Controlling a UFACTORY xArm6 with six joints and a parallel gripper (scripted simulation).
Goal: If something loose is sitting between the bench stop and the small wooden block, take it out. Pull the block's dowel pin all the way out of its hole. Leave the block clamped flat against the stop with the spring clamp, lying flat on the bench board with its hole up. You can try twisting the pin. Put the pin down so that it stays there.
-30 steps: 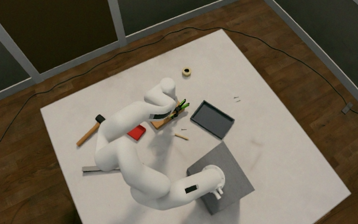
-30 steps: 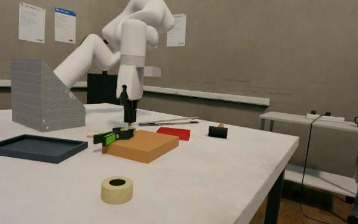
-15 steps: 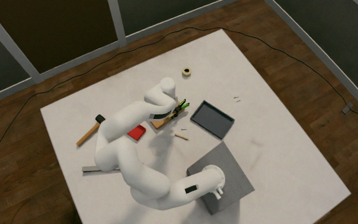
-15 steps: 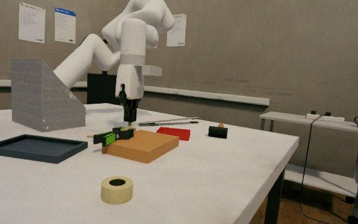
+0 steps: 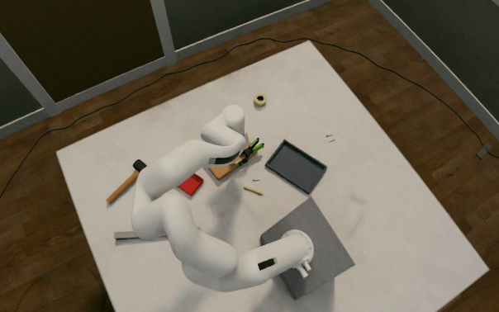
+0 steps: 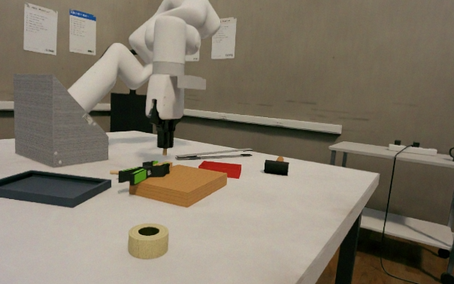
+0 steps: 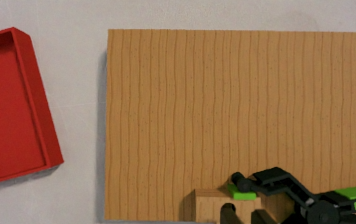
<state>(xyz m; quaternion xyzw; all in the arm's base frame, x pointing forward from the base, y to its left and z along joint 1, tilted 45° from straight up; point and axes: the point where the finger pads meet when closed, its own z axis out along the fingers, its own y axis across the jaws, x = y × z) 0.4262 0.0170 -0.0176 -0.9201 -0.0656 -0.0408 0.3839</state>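
My gripper is now 200 mm to the right of the red tray, 110 mm above it and 40 mm short of it. Round my hand: dowel pin: 20 mm below; loose dowel: 130 mm behind, 110 mm below, 10 mm to the right; small wooden block: 70 mm below.
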